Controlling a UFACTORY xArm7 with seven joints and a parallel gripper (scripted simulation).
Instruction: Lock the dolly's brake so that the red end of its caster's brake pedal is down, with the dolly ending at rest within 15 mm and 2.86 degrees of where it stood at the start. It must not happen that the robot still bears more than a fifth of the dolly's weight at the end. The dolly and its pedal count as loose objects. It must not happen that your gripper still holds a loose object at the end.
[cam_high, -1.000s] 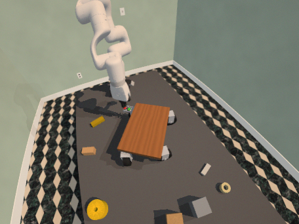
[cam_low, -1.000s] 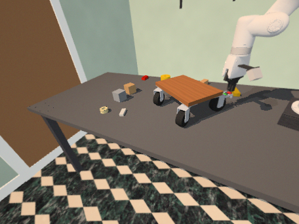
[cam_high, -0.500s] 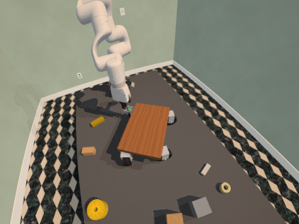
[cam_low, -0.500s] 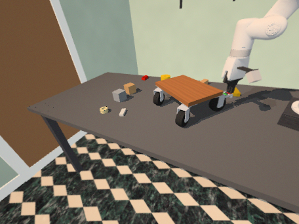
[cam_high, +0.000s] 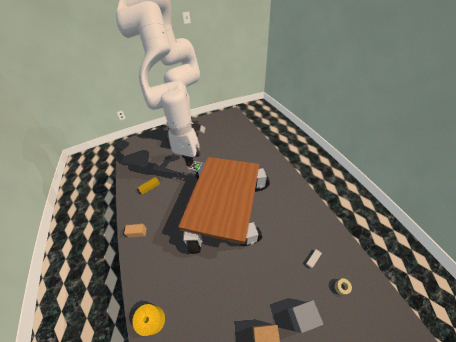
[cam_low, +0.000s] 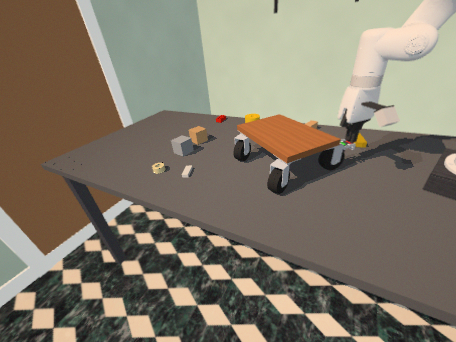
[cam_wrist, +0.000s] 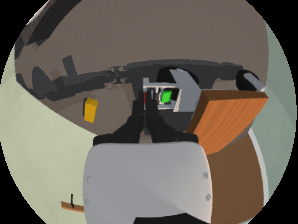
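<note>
My gripper is now 30 mm above the brake pedal, 10 mm to the right of it and 10 mm short of it. Round my hand: white block 530 mm ahead, 190 mm to the left, 100 mm below; then tan cube 620 mm ahead, 80 mm to the right, 80 mm below; then yellow block 190 mm to the right, 100 mm below, 60 mm behind.
</note>
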